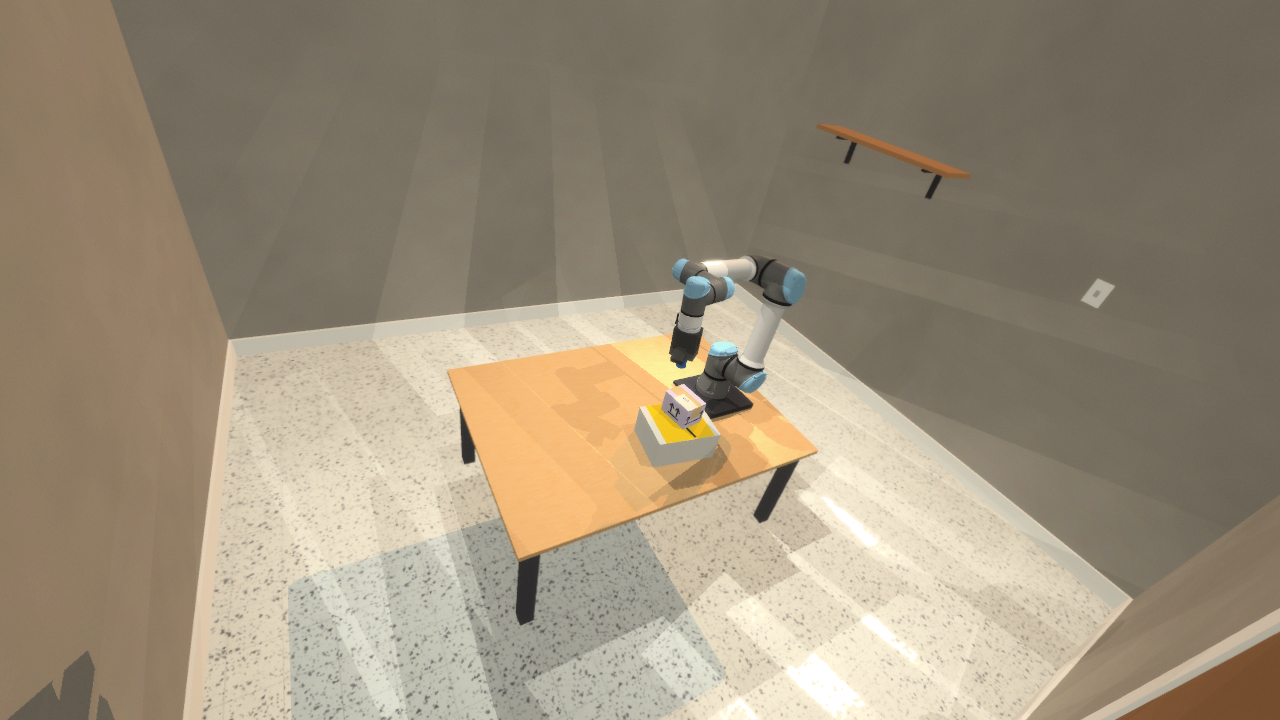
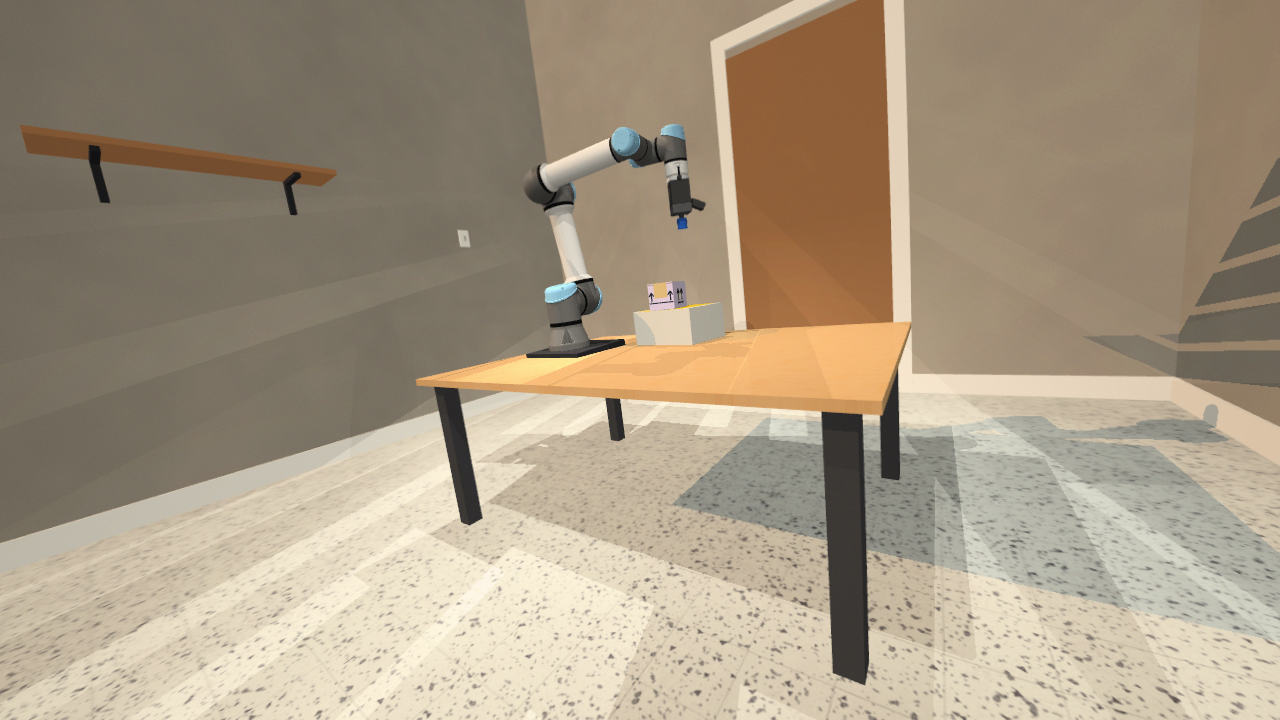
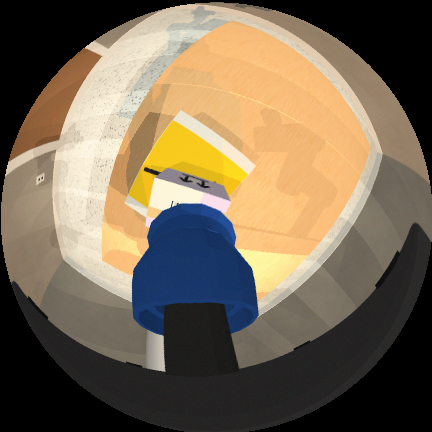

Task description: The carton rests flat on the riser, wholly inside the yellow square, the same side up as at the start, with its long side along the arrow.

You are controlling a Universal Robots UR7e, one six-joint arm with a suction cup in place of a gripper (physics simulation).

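Note:
The carton point(image 1: 683, 407) point(image 2: 665, 295) point(image 3: 169, 192), pale with printed arrows pointing up on its sides, sits upright and looks flat on the white riser point(image 1: 687, 452) point(image 2: 660, 328) point(image 3: 216, 140). It stands toward the riser's edge nearer the robot base. Yellow square point(image 1: 667, 430) point(image 3: 190, 150) shows on its other side; the carton hides the near border, so I cannot tell if it is wholly inside. The black arrow point(image 1: 691, 431) point(image 3: 151, 171) is partly covered; the long side runs roughly along it. My suction cup point(image 1: 681, 364) point(image 2: 682, 222) point(image 3: 192, 217) hangs above the carton, apart, open and empty.
The wooden table point(image 1: 546, 447) point(image 2: 787, 367) point(image 3: 280, 90) bears the riser. The robot base plate point(image 1: 733, 404) point(image 2: 572, 349) stands close beside it. A wall shelf point(image 1: 895, 150) point(image 2: 179, 158) hangs far from the arm.

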